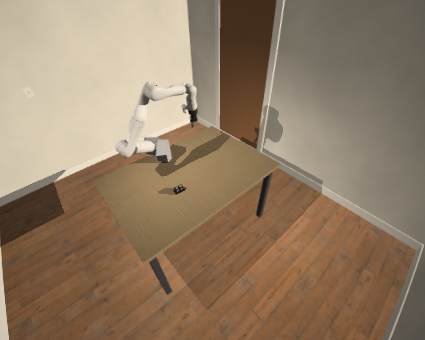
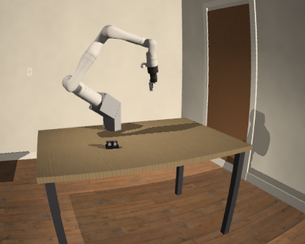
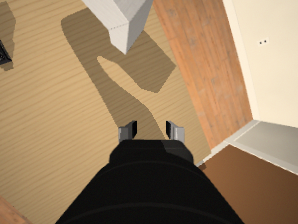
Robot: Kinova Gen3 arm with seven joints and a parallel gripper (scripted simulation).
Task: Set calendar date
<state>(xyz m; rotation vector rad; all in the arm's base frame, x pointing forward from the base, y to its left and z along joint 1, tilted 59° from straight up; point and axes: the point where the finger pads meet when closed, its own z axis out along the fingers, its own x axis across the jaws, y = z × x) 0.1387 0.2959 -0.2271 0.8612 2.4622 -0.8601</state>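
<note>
The dark cube is 440 mm to the right of my hand, 290 mm below it and 180 mm ahead of it. The rest, counted from my hand: dark tray (450 mm to the right, 300 mm below, 170 mm ahead).
</note>
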